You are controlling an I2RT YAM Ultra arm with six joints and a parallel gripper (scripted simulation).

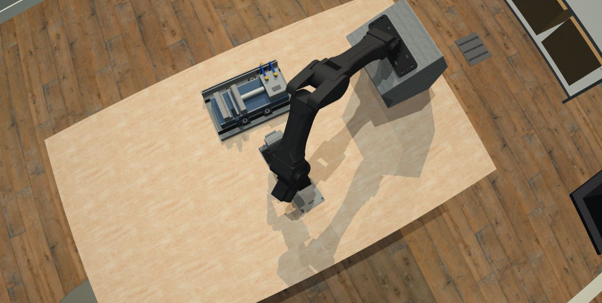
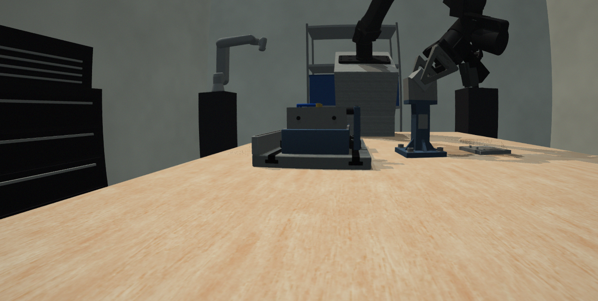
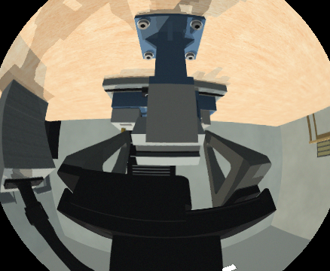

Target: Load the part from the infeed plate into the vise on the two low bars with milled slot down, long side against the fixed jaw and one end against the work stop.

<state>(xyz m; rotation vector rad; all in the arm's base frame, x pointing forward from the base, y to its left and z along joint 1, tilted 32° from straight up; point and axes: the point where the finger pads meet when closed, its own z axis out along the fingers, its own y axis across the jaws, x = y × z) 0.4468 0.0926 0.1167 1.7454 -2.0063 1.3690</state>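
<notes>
Right now the part is right at my hand. The rest, counted from my hand: work stop rod (16 cm to the right, 8 cm ahead, 7 cm below); then air cylinder (21 cm to the right, 8 cm below, 8 cm behind); then infeed plate (18 cm to the left, 15 cm below, 3 cm behind).
</notes>
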